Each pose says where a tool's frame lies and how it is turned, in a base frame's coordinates. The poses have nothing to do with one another.
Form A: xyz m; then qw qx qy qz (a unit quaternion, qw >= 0).
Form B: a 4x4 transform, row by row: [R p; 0 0 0 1], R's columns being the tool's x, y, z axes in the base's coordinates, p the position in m. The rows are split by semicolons. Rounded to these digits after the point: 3 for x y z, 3 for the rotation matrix.
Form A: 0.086, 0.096, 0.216, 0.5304, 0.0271, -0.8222, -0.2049
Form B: -0.436, 0.173, -0.883, 0.086; -0.262, 0.915, 0.308, 0.096; 0.861, 0.366, -0.353, 0.216; 0, 0, 0, 1
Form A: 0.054, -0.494, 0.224, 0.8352, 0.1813, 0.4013, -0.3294
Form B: 0.461, 0.696, 0.551, 0.054; -0.405, 0.717, -0.567, -0.494; -0.790, 0.038, 0.612, 0.224; 0, 0, 0, 1
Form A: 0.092, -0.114, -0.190, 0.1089, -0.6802, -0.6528, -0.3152
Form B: -0.051, 0.957, 0.287, 0.092; 0.819, -0.124, 0.560, -0.114; 0.571, 0.263, -0.778, -0.190; 0, 0, 0, 1
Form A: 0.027, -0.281, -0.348, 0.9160, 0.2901, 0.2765, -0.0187
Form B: 0.846, 0.195, 0.496, 0.027; 0.126, 0.831, -0.542, -0.281; -0.517, 0.521, 0.679, -0.348; 0, 0, 0, 1
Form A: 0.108, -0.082, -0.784, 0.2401, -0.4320, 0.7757, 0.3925
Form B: -0.511, -0.859, 0.033, 0.108; -0.482, 0.319, 0.816, -0.082; -0.712, 0.401, -0.577, -0.784; 0, 0, 0, 1
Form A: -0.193, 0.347, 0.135, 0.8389, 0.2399, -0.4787, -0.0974
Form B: 0.523, -0.066, -0.850, -0.193; -0.393, 0.866, -0.309, 0.347; 0.756, 0.496, 0.427, 0.135; 0, 0, 0, 1
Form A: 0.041, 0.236, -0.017, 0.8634, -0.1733, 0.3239, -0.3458
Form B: 0.551, 0.485, 0.679, 0.041; -0.709, 0.701, 0.075, 0.236; -0.439, -0.523, 0.730, -0.017; 0, 0, 0, 1
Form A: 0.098, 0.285, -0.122, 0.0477, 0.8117, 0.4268, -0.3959
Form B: 0.322, 0.731, -0.602, 0.098; 0.655, -0.631, -0.415, 0.285; -0.683, -0.260, -0.682, -0.122; 0, 0, 0, 1
